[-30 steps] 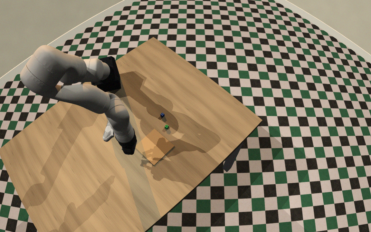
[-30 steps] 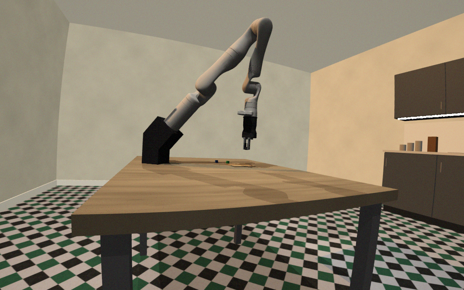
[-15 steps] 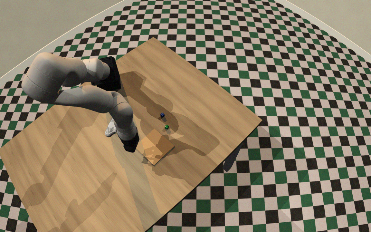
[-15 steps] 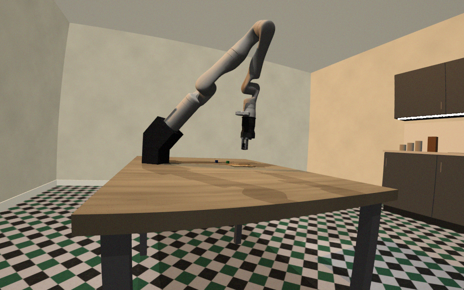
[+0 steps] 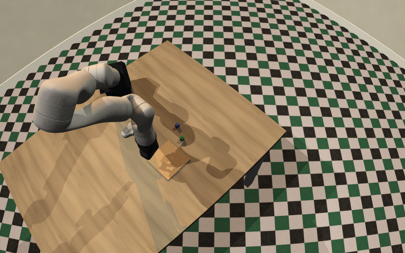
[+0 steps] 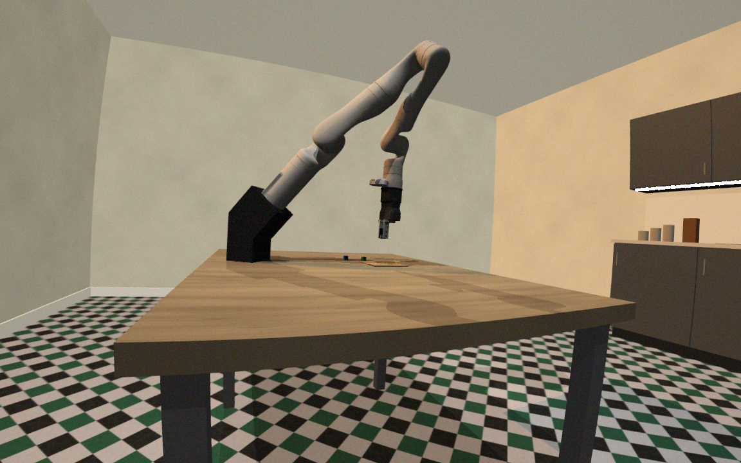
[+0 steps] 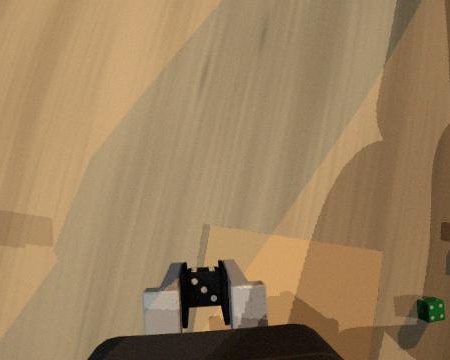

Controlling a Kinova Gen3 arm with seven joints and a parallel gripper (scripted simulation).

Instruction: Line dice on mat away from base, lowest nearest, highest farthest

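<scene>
The orange mat is 120 mm below my hand, 70 mm to the left of it and 40 mm ahead of it. From my hand the other things lie so: green die: 190 mm to the left, 110 mm below; blue die: 220 mm to the left, 110 mm below, 70 mm behind; black die: 10 mm below.
</scene>
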